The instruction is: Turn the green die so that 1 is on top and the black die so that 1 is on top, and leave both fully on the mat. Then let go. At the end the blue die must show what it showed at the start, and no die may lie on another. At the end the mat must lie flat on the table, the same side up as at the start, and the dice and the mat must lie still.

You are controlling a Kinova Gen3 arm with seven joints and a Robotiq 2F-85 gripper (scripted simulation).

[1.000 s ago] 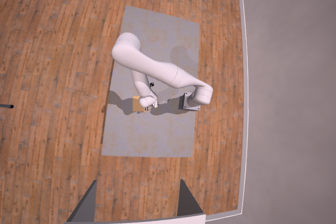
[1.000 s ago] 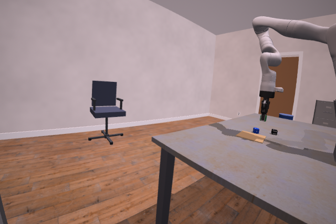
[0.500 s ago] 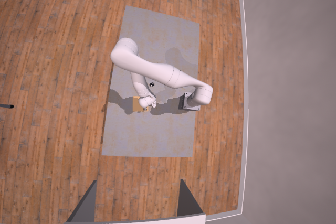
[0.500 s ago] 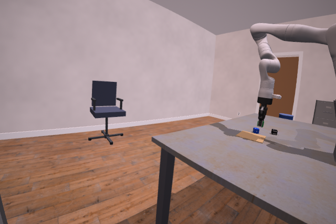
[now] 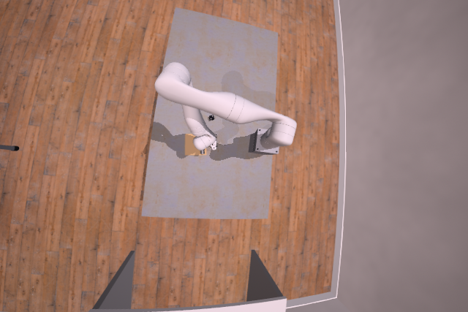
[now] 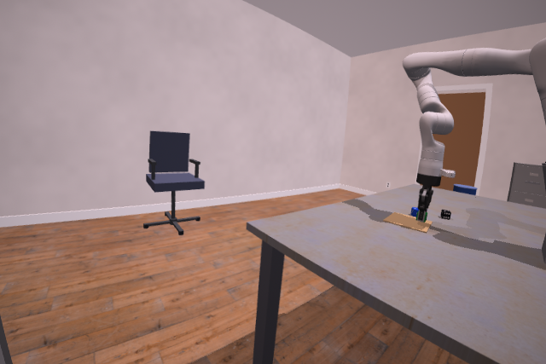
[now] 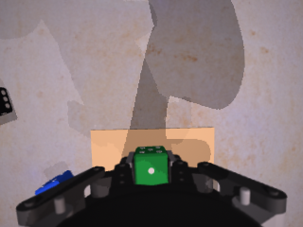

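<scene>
My gripper is now 40 mm short of the tan mat, 30 mm above it and 10 mm to the right of it. The rest, counted from my hand: black die (190 mm to the right, 20 mm below, 20 mm behind); blue die (90 mm to the right, 60 mm ahead, 20 mm below); green die (right at my hand).
</scene>
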